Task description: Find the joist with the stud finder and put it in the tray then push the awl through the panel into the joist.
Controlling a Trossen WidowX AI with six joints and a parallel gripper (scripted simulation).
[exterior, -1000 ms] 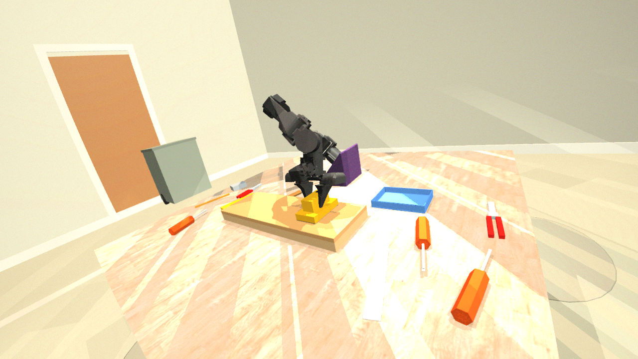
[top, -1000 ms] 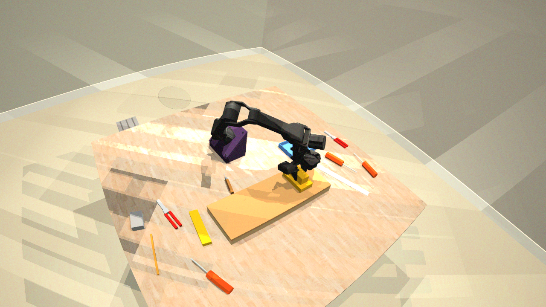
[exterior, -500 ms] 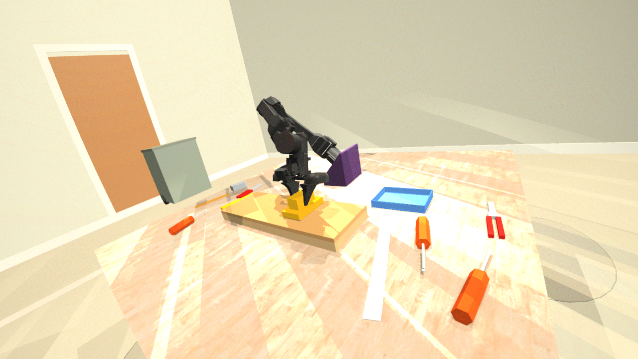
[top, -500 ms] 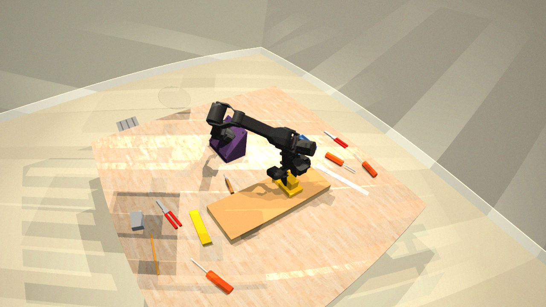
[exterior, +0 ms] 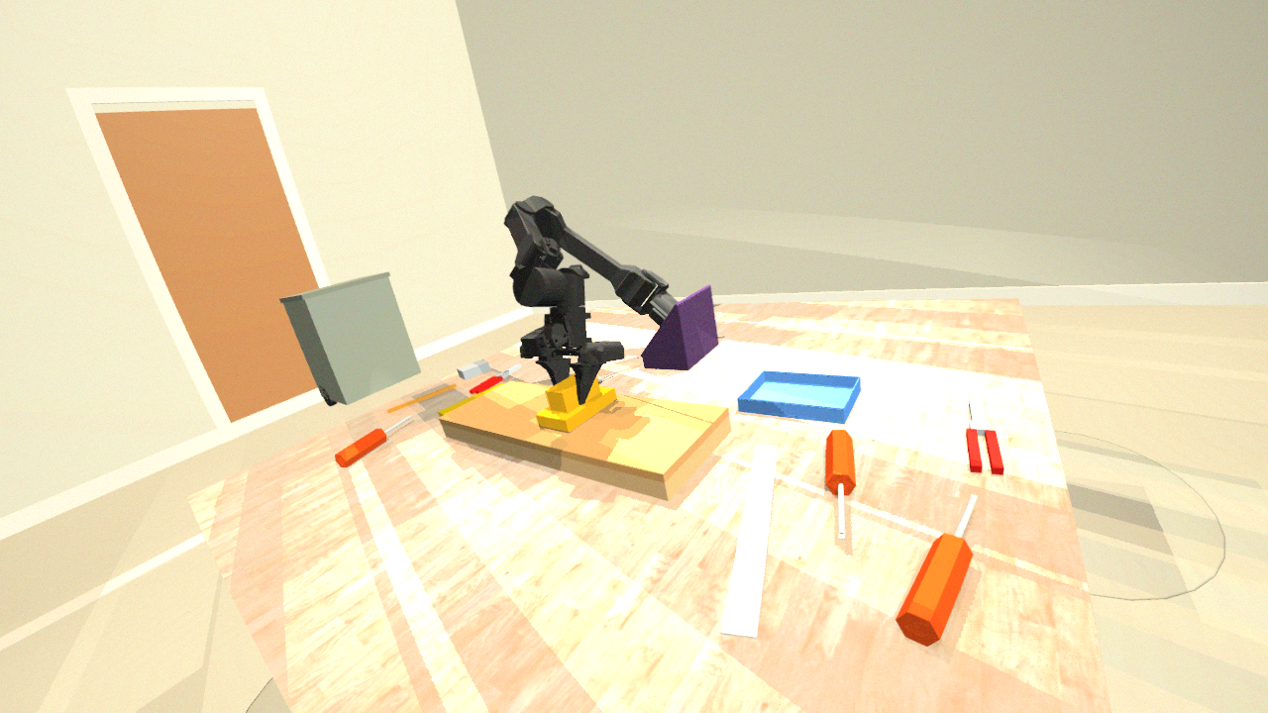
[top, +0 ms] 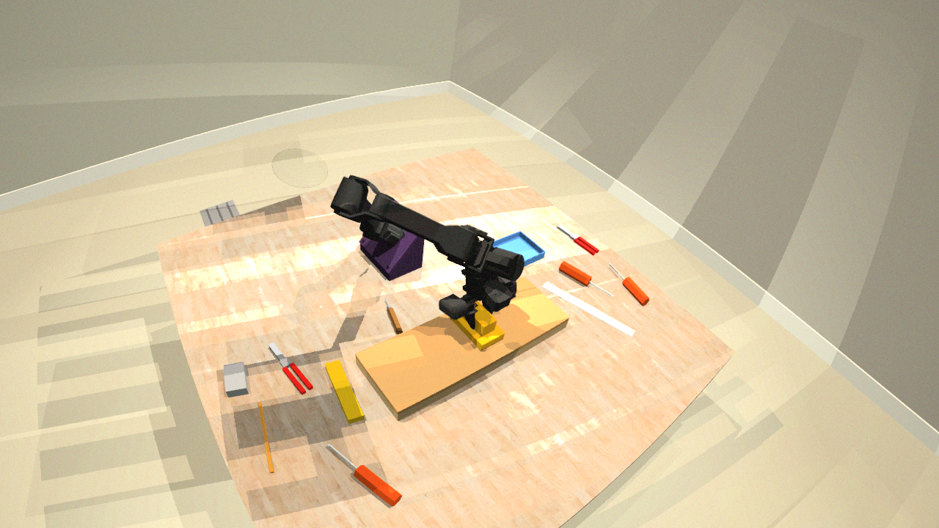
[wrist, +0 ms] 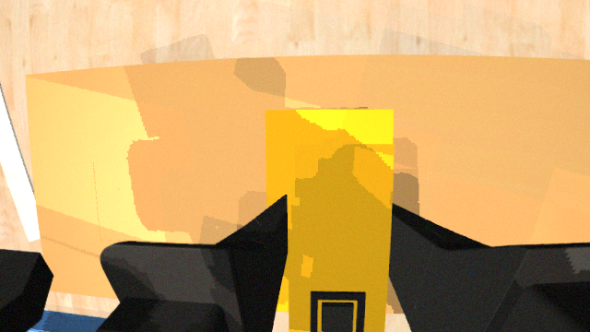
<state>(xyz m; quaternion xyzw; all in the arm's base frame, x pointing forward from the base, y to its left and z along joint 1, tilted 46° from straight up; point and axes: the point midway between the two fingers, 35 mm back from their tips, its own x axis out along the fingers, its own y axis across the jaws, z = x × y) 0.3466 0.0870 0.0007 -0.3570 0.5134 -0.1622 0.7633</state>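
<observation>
The blue tray is 240 mm behind my gripper tip, 270 mm to the left of it and 50 mm below it. The rest, counted from my gripper tip: awl (170 mm behind, 150 mm to the right, 60 mm below); white strip (40 mm ahead, 350 mm to the left, 60 mm below); yellow stud finder (20 mm behind, 20 mm above).
</observation>
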